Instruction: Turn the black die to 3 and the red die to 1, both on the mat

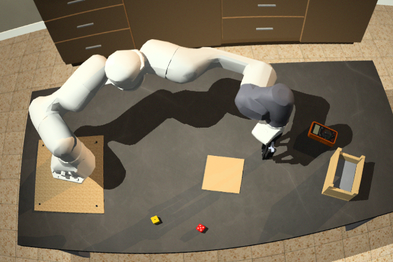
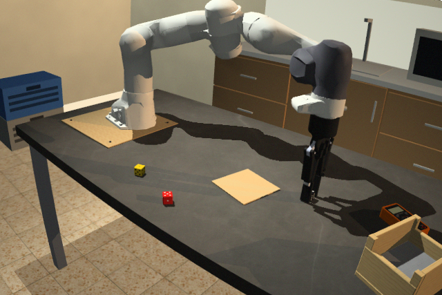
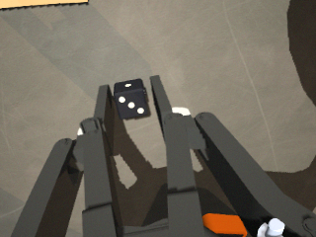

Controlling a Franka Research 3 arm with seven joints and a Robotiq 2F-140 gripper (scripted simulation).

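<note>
Right now the black die is 20 mm below my hand. The rest, counted from my hand: wooden box 310 mm ahead, 170 mm to the right, 10 mm above; tan mat 170 mm behind, 60 mm to the right, 30 mm below; orange multimeter 270 mm ahead, 40 mm to the left, 20 mm below.
</note>
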